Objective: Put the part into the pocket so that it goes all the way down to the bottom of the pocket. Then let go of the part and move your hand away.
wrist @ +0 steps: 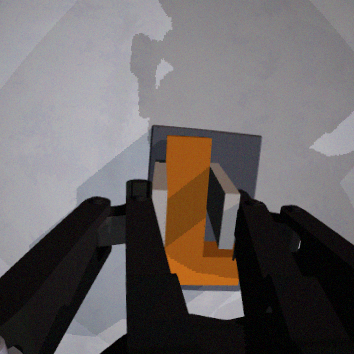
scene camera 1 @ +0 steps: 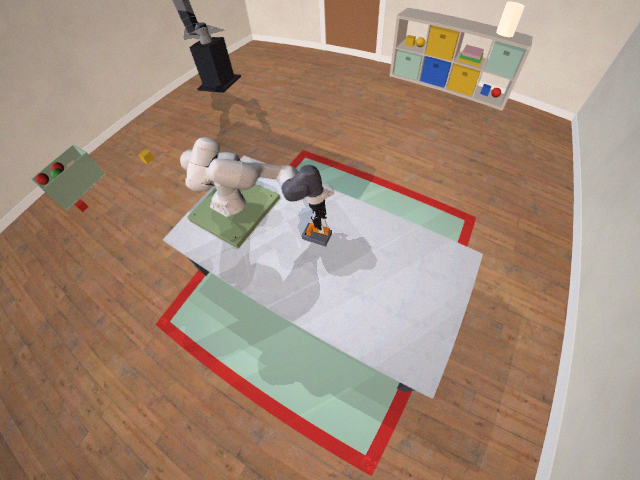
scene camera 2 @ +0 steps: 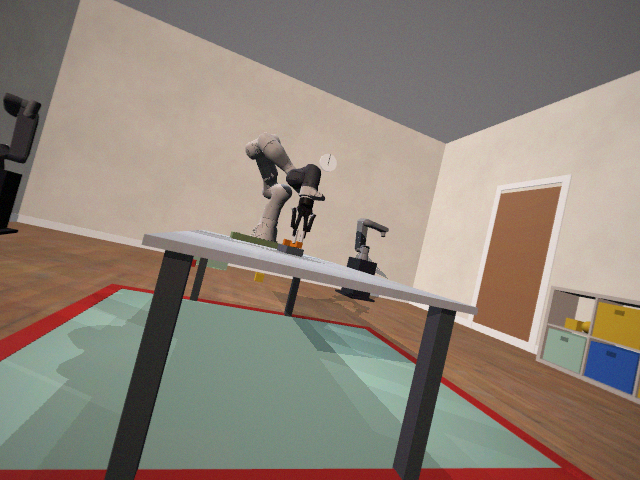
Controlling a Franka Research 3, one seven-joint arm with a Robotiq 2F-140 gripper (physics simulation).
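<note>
An orange part (scene camera 1: 310,230) (scene camera 2: 292,242) (wrist: 188,165) with a long bar and a short foot is over the dark grey pocket block (scene camera 1: 315,239) (scene camera 2: 291,251) (wrist: 235,150) on the table. Its upper portion shows above the block's rim in both scene views. In the wrist view, it covers the block's left and near portions. The pocket is mostly hidden, and whether the part touches its floor cannot be seen. My gripper (scene camera 1: 319,227) (scene camera 2: 298,239) (wrist: 185,180) points down and is shut on the part's long bar, with one light finger pad on each side.
The arm's green base plate (scene camera 1: 251,215) (scene camera 2: 248,238) lies on the white table (scene camera 1: 392,289) (scene camera 2: 341,276), beside the block. Below the table is a green mat with a red border (scene camera 1: 268,405) (scene camera 2: 258,473). A shelf unit (scene camera 1: 464,24) and another robot's black pedestal (scene camera 1: 212,64) stand farther off.
</note>
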